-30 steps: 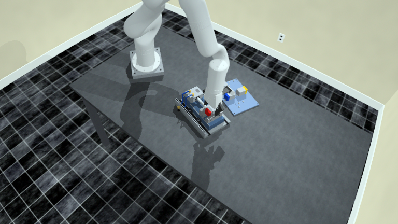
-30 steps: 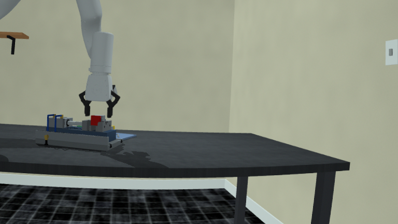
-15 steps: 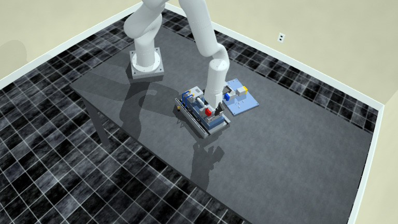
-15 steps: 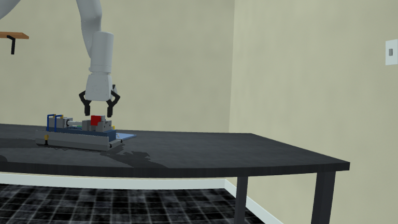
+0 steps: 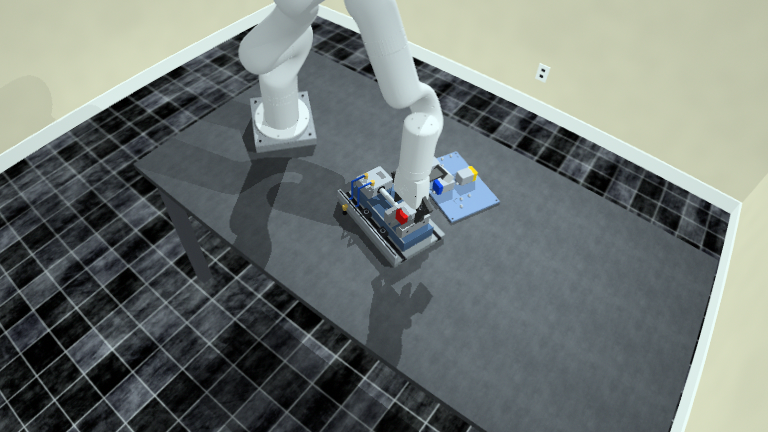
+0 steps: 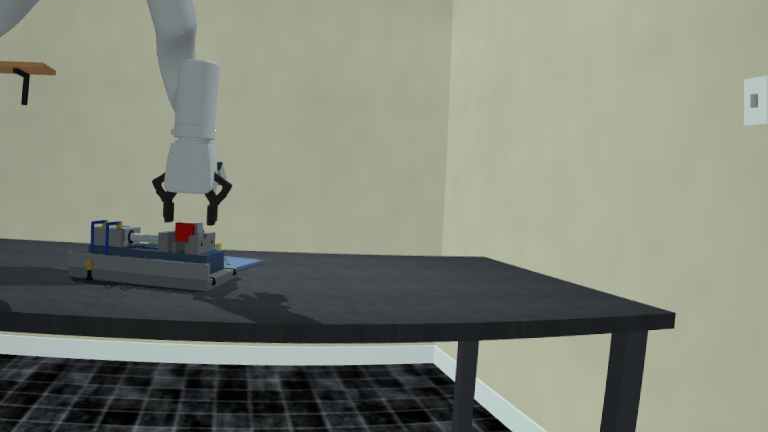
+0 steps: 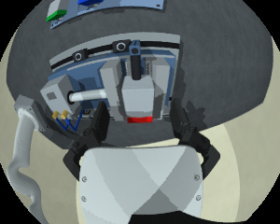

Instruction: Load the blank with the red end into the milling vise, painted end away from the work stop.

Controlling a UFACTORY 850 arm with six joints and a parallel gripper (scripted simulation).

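The red-ended blank is 3 cm below my hand. Also, from my hand: black work stop rod: 5 cm to the left, 3 cm below; moving jaw: 5 cm below, 4 cm behind, 1 cm to the left; fixed jaw: 5 cm below, 3 cm ahead.
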